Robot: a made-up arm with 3 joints.
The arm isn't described. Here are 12 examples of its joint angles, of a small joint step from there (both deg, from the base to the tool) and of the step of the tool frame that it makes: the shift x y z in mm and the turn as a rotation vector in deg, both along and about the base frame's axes.
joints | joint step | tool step
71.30 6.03 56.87 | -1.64 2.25 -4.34 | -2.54 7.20 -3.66 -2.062 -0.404 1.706
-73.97 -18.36 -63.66 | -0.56 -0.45 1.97 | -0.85 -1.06 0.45 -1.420 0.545 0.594
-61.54 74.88 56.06 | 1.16 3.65 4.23 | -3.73 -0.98 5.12 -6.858 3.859 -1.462
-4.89 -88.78 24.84 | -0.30 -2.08 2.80 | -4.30 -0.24 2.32 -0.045 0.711 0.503
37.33 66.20 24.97 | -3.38 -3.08 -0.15 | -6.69 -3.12 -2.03 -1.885 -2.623 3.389
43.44 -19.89 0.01 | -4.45 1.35 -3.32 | -7.80 12.15 -2.19 -1.468 -1.322 4.390
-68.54 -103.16 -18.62 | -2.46 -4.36 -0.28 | -4.94 -16.20 3.81 4.355 -1.601 2.439
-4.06 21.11 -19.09 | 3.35 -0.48 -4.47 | 12.17 0.50 1.23 -0.087 -4.947 -3.207
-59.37 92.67 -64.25 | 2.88 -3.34 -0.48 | 2.00 16.67 -4.09 3.238 -2.025 -2.844
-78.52 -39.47 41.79 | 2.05 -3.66 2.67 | 3.02 5.31 7.56 1.007 -0.063 -1.935
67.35 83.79 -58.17 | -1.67 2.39 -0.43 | -7.42 7.41 2.52 1.799 0.782 1.701
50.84 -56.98 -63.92 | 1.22 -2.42 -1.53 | -0.22 -1.23 5.13 -3.127 -2.407 -1.309
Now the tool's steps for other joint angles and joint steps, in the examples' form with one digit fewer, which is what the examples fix.
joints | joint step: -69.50 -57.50 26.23 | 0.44 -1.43 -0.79
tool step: 0.6 0.4 3.3 2.06 -0.82 -0.49
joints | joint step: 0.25 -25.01 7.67 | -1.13 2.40 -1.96
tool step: -4.6 1.0 -4.9 -0.14 0.44 1.08
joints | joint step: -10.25 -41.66 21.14 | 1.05 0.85 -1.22
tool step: 3.5 -0.5 -1.6 -0.01 -0.37 -1.10
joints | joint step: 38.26 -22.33 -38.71 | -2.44 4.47 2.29
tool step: -6.5 8.0 -10.7 4.20 5.29 2.48
